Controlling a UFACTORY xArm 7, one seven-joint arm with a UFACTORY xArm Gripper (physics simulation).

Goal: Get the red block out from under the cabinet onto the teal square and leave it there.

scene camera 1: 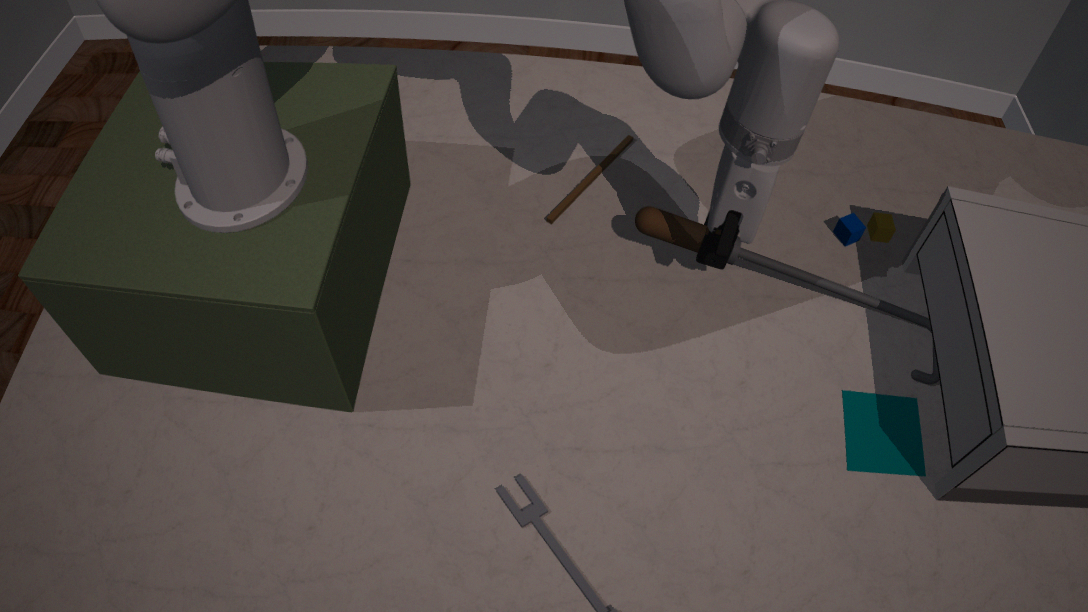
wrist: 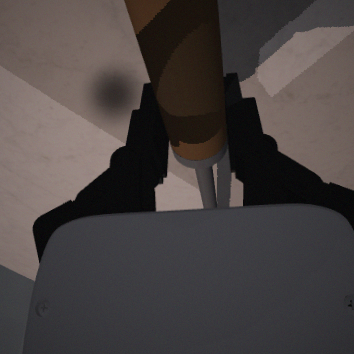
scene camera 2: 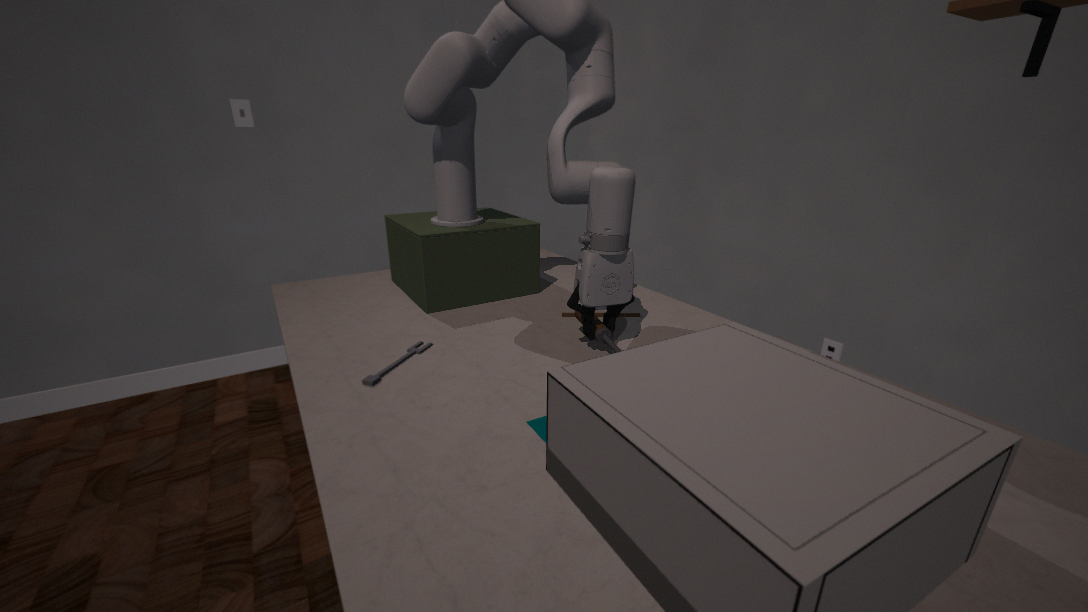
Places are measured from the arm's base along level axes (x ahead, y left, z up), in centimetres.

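Where they show: gripper, fingertip midpoint: (scene camera 1: 712, 250) (wrist: 193, 99) (scene camera 2: 598, 336); arm's base, link origin: (scene camera 1: 241, 179) (scene camera 2: 457, 222).
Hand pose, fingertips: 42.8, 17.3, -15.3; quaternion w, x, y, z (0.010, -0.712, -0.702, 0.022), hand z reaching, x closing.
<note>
Each offset is from my fingertips to the top centre of the thing, as dx, dy, dz. "spot": to the spot under its first point.
My gripper (scene camera 1: 718, 242) (scene camera 2: 598, 331) (wrist: 193, 99) is shut on the brown handle of a hooked tool (scene camera 1: 806, 282), low over the table. The brown handle @[-2.4, +0.0, +3.6] (wrist: 185, 60) sits between both fingers in the wrist view. The grey shaft runs to the cabinet @[+41.3, -4.2, +10.9] (scene camera 1: 1042, 327) (scene camera 2: 760, 426), and its far part passes out of sight at the cabinet's open front. The hook's bent tip @[spot: +25.9, -8.2, -1.4] (scene camera 1: 922, 376) shows at that front edge. The teal square @[spot: +20.0, -15.6, -2.7] (scene camera 1: 867, 430) (scene camera 2: 538, 428) lies flat in front of the cabinet, partly hidden in scene camera 2. The red block does not show in any view.
A blue block @[+16.4, +10.1, -0.2] (scene camera 1: 849, 229) and a yellow block @[+20.7, +12.0, -0.2] (scene camera 1: 881, 227) lie near the cabinet's back front corner. A thin wooden stick @[-15.2, +8.6, -2.0] (scene camera 1: 589, 180) lies behind the gripper. A grey forked tool @[-7.0, -35.7, -1.9] (scene camera 1: 564, 559) (scene camera 2: 397, 364) lies at the near side. The arm stands on a green box (scene camera 1: 182, 266) (scene camera 2: 483, 266).
</note>
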